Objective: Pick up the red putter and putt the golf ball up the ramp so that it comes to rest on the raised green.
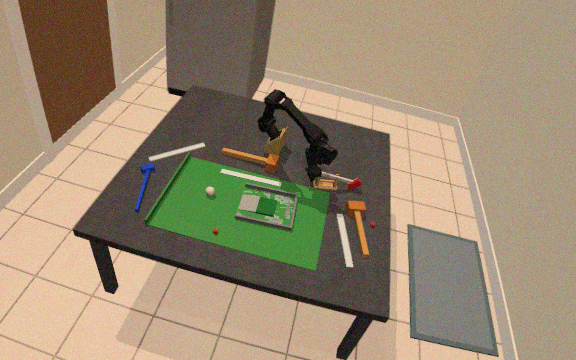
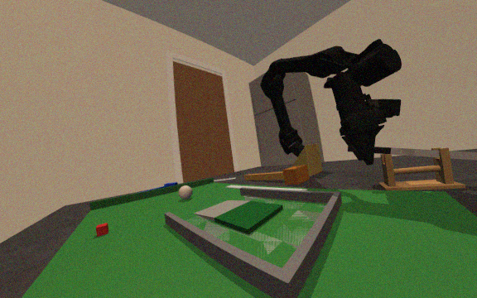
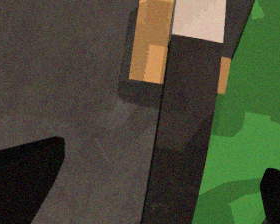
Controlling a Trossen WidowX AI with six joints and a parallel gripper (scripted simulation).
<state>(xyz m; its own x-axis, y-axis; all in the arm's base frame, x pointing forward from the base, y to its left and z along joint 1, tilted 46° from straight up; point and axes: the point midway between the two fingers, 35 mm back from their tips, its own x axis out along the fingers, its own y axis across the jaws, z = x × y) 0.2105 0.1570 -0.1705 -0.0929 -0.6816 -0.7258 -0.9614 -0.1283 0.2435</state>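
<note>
My gripper tip is 8 cm to the right of the wooden rack, 3 cm above it and 2 cm past it. From my gripper tip the other things lie so: white golf ball 41 cm to the right, 26 cm ahead, 4 cm below; then low grey frame 23 cm ahead, 13 cm to the right, 5 cm below; then green mat 27 cm ahead, 24 cm to the right, 6 cm below.
</note>
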